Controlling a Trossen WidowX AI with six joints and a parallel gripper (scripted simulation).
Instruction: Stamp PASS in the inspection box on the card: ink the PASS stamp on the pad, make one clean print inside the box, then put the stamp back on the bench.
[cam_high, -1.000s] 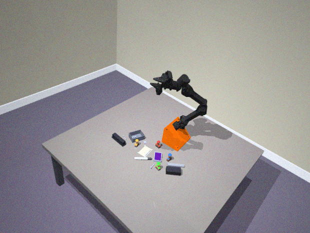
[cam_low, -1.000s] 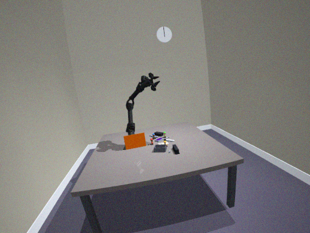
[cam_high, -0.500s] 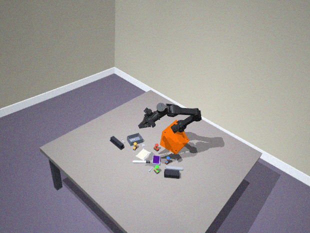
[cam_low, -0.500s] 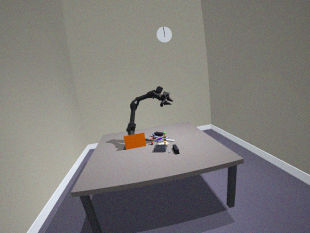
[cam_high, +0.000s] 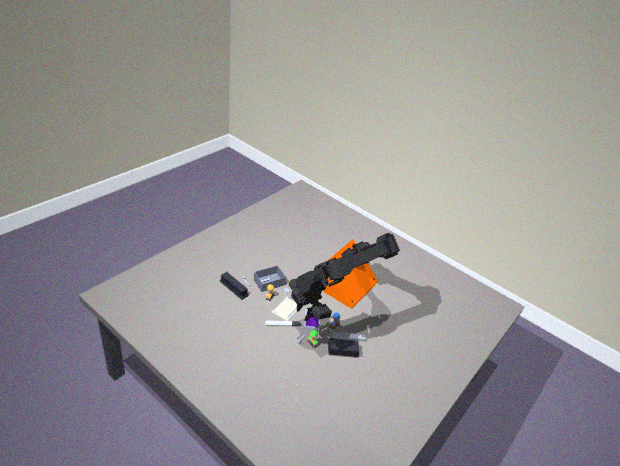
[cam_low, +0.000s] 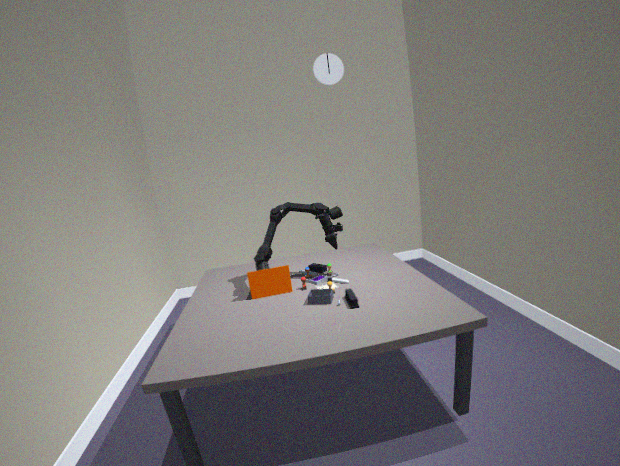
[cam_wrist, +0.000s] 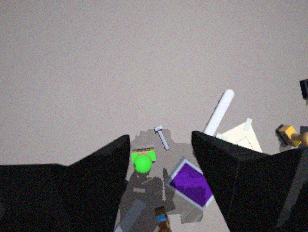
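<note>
My gripper tip is now 140 mm above the green-knobbed PASS stamp, 50 mm past it and 40 mm to the right of it. Also, from my gripper tip: purple ink pad (160 mm below, 130 mm behind, 30 mm to the right); black box (150 mm below, 140 mm to the left, 100 mm behind); white marker (160 mm below, 90 mm to the right, 50 mm behind).
</note>
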